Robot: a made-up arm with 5 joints.
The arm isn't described. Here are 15 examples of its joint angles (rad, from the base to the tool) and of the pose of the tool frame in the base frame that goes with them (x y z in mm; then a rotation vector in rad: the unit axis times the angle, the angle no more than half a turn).
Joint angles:
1: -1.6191 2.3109 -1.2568 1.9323 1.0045
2: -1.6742 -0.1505 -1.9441 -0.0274 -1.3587
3: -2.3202 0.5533 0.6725 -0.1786 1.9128
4: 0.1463 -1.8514 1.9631 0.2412 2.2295
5: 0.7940 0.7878 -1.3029 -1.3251 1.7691
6: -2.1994 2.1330 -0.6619 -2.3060 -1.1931
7: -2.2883 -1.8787 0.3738 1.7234 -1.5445
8: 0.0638 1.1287 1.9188 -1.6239 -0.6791
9: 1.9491 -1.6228 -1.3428 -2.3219 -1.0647
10: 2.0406 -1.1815 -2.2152 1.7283 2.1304
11: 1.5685 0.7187 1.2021 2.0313 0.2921
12: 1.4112 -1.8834 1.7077 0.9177 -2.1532
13: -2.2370 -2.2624 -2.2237 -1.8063 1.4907
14: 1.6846 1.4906 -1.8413 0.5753 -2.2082
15: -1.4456 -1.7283 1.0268 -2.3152 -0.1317
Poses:
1: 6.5 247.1 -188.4 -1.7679 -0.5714 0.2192
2: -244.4 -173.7 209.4 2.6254 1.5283 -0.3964
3: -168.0 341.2 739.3 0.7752 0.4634 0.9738
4: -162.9 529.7 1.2 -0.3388 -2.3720 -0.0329
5: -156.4 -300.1 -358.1 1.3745 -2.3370 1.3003
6: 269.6 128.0 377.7 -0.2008 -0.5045 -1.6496
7: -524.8 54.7 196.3 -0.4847 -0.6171 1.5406
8: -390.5 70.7 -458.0 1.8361 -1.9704 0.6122
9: 638.3 465.0 10.8 0.1421 2.1680 -1.0348
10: 386.6 174.0 708.8 1.4443 -0.6678 0.1511
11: 288.8 385.0 417.9 0.1449 1.6829 1.6578
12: 204.9 349.7 303.0 0.8840 0.7671 0.3611
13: 242.5 543.1 423.9 1.7619 2.0648 0.9344
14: 136.6 185.4 239.3 0.4109 0.6048 0.5343
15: -335.8 -246.9 434.4 1.5419 0.1111 1.4503
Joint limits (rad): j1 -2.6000..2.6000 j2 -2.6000..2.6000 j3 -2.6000..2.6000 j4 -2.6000..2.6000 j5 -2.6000..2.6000
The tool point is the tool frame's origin. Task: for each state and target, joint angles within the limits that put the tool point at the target. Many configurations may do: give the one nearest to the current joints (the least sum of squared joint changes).
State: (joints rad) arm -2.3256 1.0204 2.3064 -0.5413 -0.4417
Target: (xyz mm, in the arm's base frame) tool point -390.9 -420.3 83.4
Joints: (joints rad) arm -1.3855 1.2964 2.5066 0.0870 -0.0993
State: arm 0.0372 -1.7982 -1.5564 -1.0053 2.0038
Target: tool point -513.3 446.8 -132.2
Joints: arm -0.1149 -2.1358 -1.7789 -1.1874 2.1317
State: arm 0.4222 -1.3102 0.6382 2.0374 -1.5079
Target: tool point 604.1 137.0 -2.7
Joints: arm 0.8941 -1.8582 0.0590 2.0332 -1.6904
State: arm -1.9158 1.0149 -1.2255 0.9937 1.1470
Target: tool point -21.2 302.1 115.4
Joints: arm -1.7604 1.5106 -1.4039 0.5786 1.1502
